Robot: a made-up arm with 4 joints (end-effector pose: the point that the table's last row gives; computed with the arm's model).
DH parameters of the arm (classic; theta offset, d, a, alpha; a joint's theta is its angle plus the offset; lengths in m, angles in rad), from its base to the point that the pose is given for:
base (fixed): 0 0.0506 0 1.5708
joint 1: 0 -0.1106 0.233 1.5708
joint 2: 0 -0.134 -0.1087 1.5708
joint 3: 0 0.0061 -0.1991 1.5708
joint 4: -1.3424 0 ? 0
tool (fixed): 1.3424 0.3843 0 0
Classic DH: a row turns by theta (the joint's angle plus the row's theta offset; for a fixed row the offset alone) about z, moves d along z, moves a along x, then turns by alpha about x.
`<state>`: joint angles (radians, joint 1 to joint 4).
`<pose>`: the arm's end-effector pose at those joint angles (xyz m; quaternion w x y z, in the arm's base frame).
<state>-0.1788 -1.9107 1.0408 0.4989</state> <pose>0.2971 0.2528 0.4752 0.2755 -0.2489 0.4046 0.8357</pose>
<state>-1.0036 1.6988 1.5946 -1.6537</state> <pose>0.4211 -0.1684 0.0867 0.4085 0.3200 -0.5917 0.6169</pose>
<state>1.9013 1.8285 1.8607 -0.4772</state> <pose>-0.2502 -0.1878 0.0803 0.6501 0.7359 0.1662 0.0907</pose>
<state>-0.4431 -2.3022 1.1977 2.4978</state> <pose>0.2526 0.2123 0.4180 0.7175 -0.1763 -0.4134 -0.5322</pose>
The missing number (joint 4, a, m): 0.0512
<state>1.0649 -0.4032 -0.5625 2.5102</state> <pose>-0.4226 -0.0230 0.0382 0.0246 -0.6924 -0.1738 0.6999</pose>
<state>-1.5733 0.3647 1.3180 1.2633</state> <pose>0.3724 0.0318 -0.3955 0.2053 0.5575 0.8011 -0.0727</pose>
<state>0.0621 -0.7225 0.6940 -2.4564</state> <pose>0.1365 0.1075 0.6429 0.6081 -0.3176 -0.0252 -0.7271</pose>
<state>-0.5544 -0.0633 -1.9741 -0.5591</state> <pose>-0.2332 0.0445 -0.0581 0.7313 0.2087 -0.6178 -0.2000</pose>
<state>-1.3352 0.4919 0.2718 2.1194</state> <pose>0.5584 0.2242 0.0716 0.5124 0.5485 0.4491 0.4846</pose>
